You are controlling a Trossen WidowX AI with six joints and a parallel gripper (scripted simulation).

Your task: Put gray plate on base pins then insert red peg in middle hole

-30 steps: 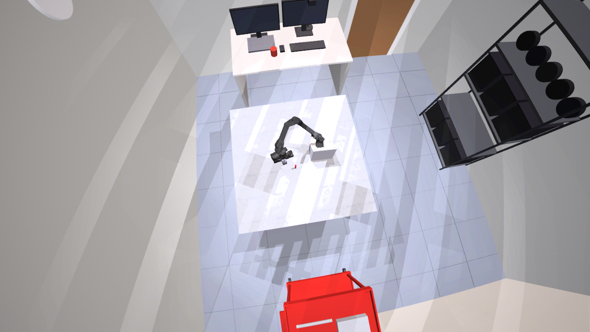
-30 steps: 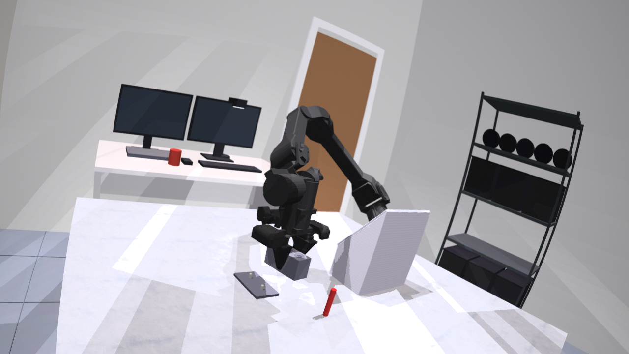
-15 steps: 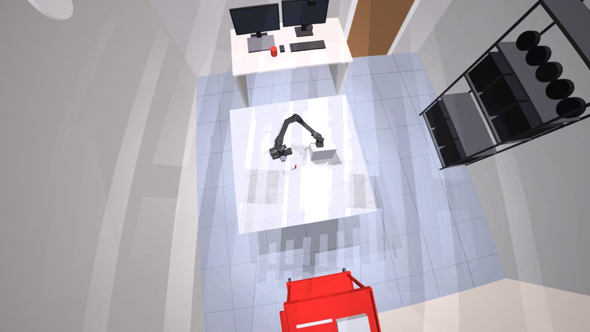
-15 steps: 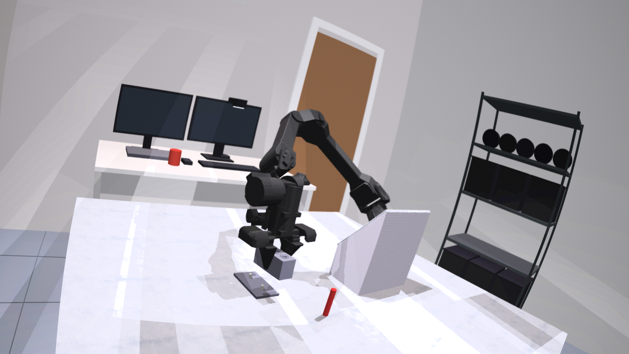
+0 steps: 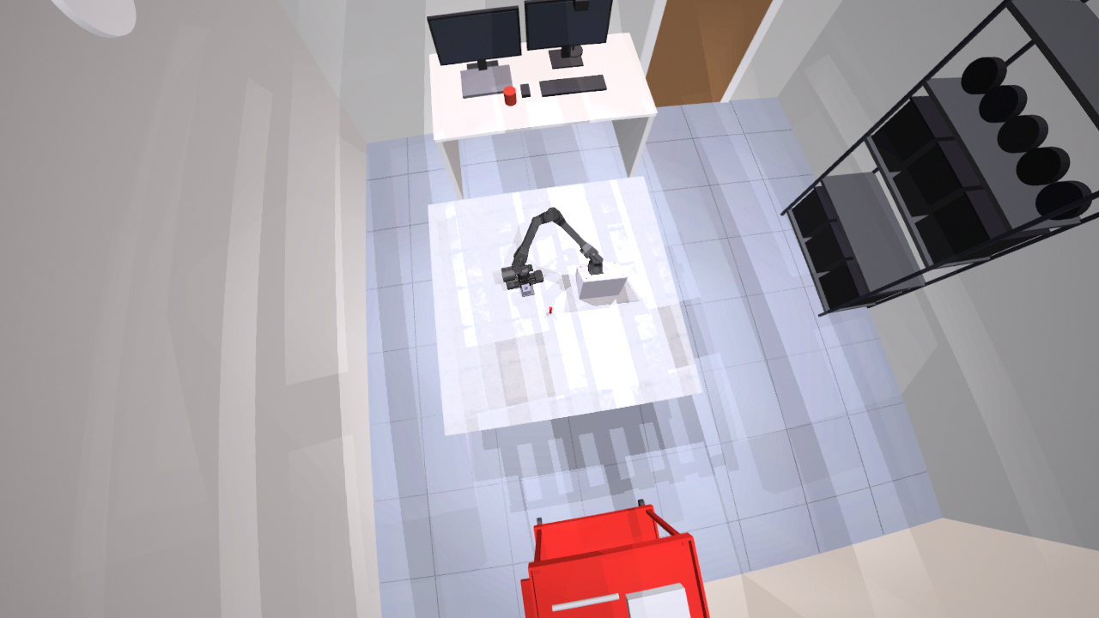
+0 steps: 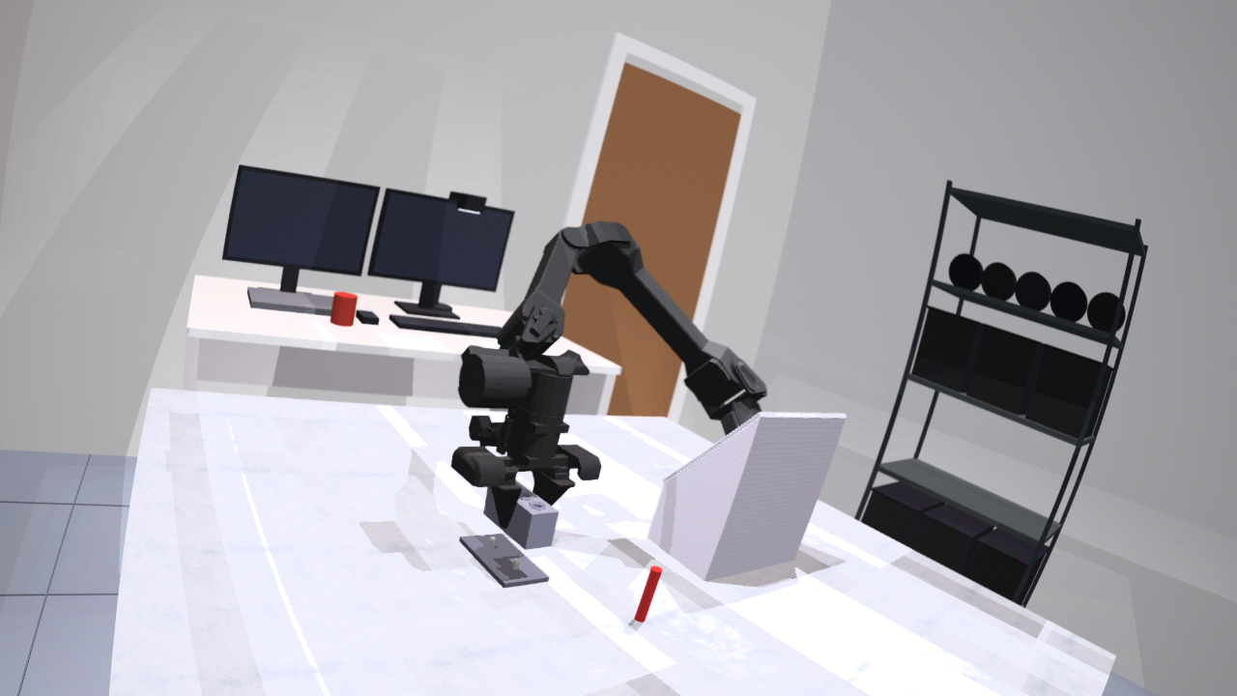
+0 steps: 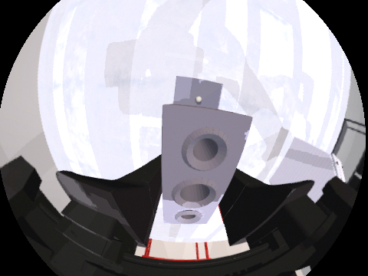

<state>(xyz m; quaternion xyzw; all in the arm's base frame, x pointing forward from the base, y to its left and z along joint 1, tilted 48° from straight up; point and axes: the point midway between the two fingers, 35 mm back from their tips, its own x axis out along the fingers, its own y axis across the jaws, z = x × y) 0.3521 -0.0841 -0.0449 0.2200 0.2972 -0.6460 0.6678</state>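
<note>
Right now the red peg is 14 cm to the left of my gripper tip, 11 cm behind it and 3 cm below it. Round my gripper tip: gray plate: 3 cm above.
</note>
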